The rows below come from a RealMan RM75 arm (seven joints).
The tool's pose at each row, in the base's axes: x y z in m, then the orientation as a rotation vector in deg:
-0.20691 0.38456 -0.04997 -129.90 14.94 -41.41
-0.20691 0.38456 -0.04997 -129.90 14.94 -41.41
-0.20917 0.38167 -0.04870 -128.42 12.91 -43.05
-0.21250 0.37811 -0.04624 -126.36 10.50 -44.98
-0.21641 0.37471 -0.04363 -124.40 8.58 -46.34
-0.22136 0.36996 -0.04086 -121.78 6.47 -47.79
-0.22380 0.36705 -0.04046 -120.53 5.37 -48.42
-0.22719 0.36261 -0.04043 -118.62 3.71 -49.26
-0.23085 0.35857 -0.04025 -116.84 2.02 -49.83
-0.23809 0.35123 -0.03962 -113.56 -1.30 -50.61
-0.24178 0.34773 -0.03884 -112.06 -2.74 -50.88
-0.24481 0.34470 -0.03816 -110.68 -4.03 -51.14
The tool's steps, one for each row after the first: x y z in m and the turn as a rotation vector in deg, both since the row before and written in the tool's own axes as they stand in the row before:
0.00000 0.00000 0.00000 0.00 0.00 0.00
-0.00021 0.00111 -0.00371 1.74 0.79 -1.51
-0.00027 0.00055 -0.00543 2.31 0.99 -1.74
-0.00064 0.00004 -0.00577 2.13 0.74 -1.27
-0.00083 0.00045 -0.00734 2.74 0.90 -1.29
-0.00066 0.00112 -0.00359 1.34 0.36 -0.67
-0.00105 0.00207 -0.00508 2.05 0.48 -0.98
-0.00130 0.00144 -0.00510 1.98 0.26 -0.93
-0.00263 0.00185 -0.00982 3.73 0.23 -1.80
-0.00115 0.00009 -0.00501 1.69 0.08 -0.76
-0.00086 0.00000 -0.00425 1.54 0.09 -0.69

